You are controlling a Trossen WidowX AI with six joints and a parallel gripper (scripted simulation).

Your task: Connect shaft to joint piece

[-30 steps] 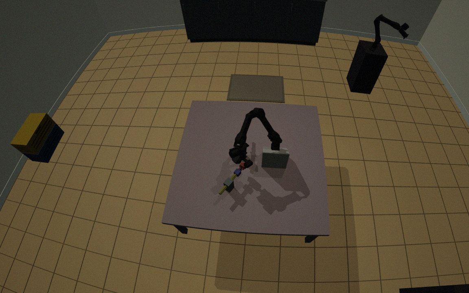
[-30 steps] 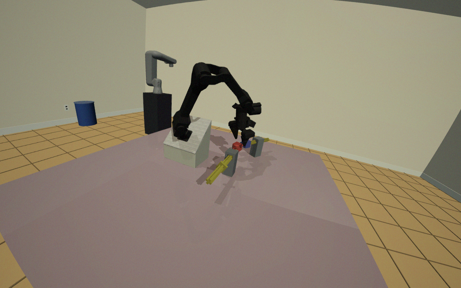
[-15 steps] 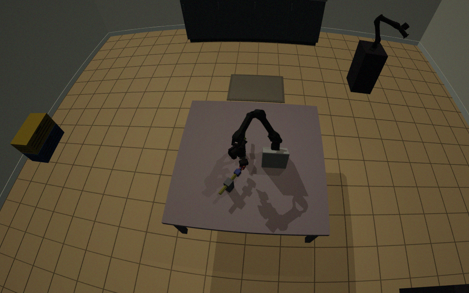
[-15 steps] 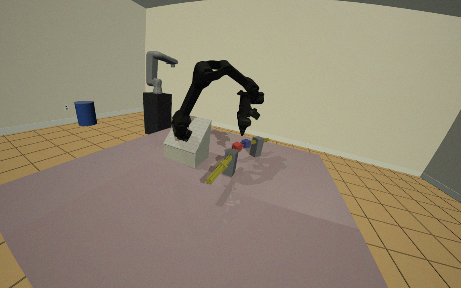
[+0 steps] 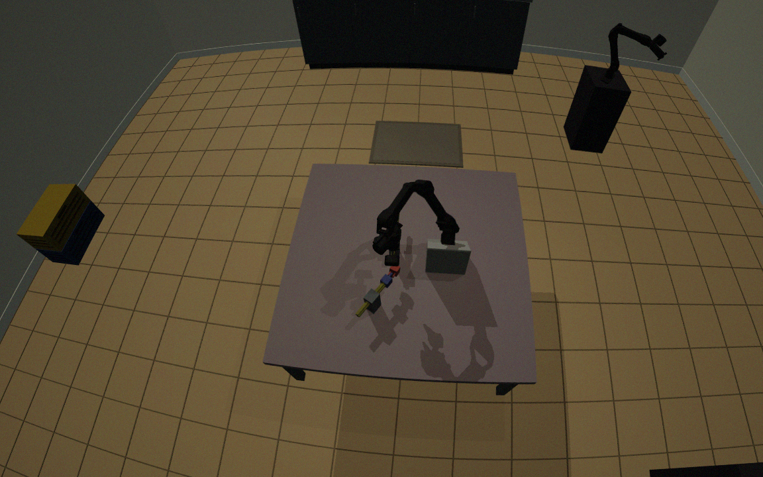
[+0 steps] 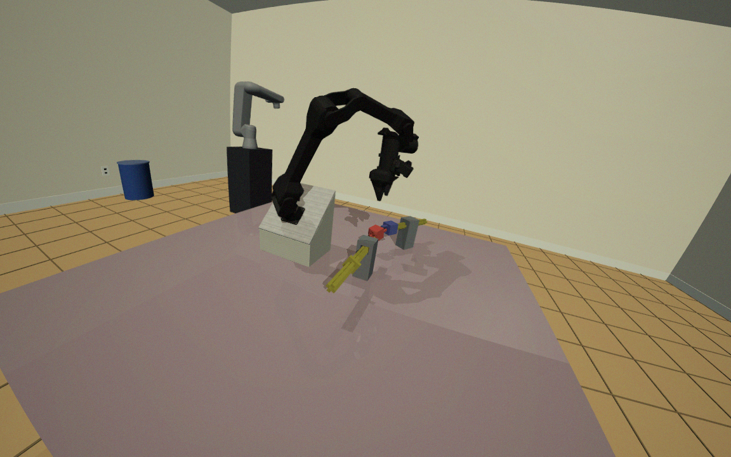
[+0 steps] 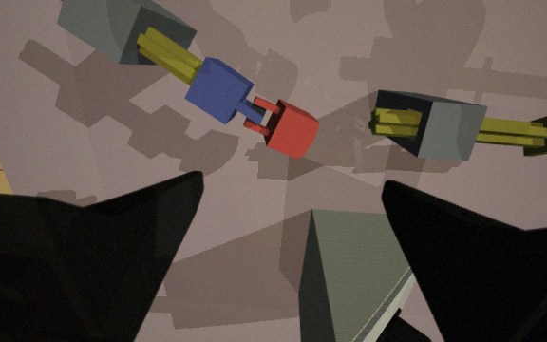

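Right now my gripper tip is 130 mm above the red joint piece.
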